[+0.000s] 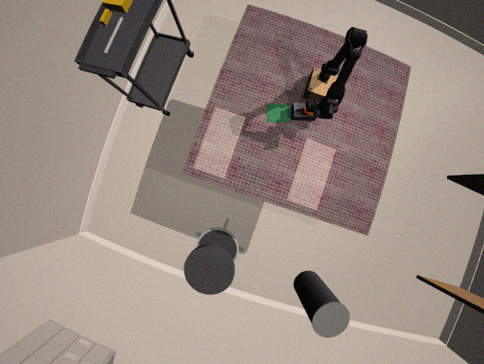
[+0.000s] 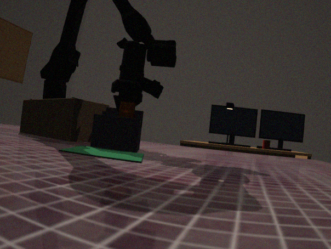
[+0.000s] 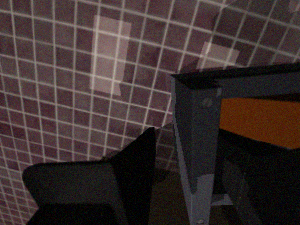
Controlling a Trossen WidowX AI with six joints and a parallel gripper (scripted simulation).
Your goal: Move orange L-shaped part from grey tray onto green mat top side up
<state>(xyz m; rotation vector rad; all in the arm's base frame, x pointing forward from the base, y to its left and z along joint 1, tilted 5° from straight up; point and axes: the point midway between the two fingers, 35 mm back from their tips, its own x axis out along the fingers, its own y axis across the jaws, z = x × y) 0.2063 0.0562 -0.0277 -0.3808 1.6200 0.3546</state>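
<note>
The orange L-shaped part is 5 cm to the right of my gripper tip and 2 cm ahead of it. From my gripper tip the other things lie so: green mat 21 cm to the right, 10 cm ahead, 6 cm below.
</note>
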